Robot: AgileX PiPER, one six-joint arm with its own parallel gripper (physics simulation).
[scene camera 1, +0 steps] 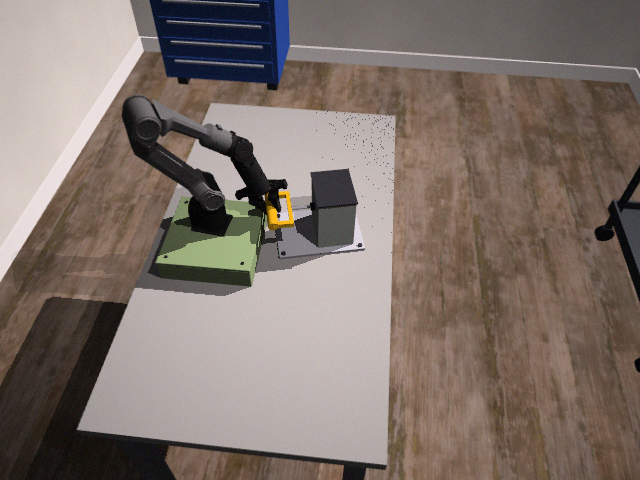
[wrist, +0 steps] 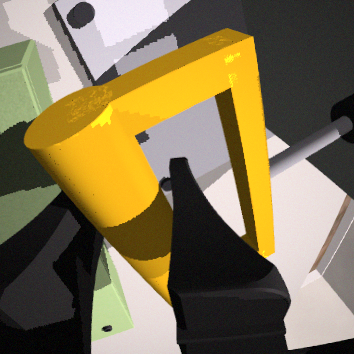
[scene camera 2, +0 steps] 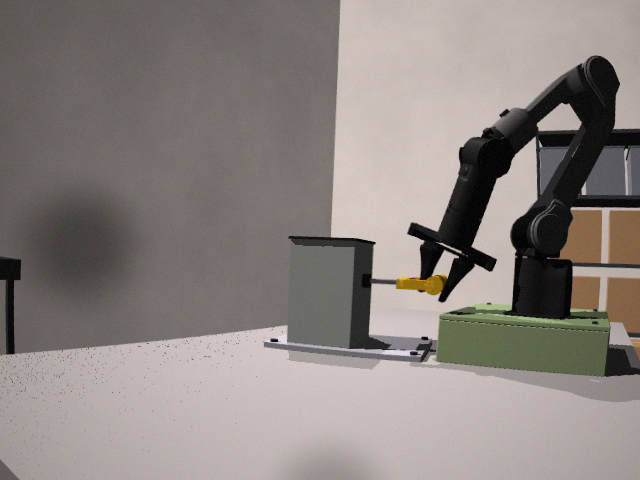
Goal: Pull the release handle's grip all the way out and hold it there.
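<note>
The yellow release handle (scene camera 1: 288,209) (scene camera 2: 410,283) (wrist: 175,75) is a level loop with a thick round grip bar (scene camera 1: 271,219) (scene camera 2: 437,284) (wrist: 100,170) on the arm's side. My gripper (scene camera 1: 271,209) (scene camera 2: 432,293) (wrist: 137,180) is shut on the grip bar, with one black finger inside the loop and the other on the outer side. A stretch of grey rod (scene camera 1: 302,207) (scene camera 2: 383,281) (wrist: 310,147) shows between the loop and the grey housing (scene camera 1: 334,227) (scene camera 2: 323,294). The bar's far end is partly hidden behind a finger in the wrist view.
The housing stands on a pale base plate (scene camera 1: 297,249) (scene camera 2: 382,352) (wrist: 125,20) with dark bolts. The arm's green base block (scene camera 1: 206,253) (scene camera 2: 522,343) (wrist: 10,90) is close beside the plate, both on the light table (scene camera 1: 248,372) (scene camera 2: 258,423). A blue drawer cabinet (scene camera 1: 217,33) stands behind.
</note>
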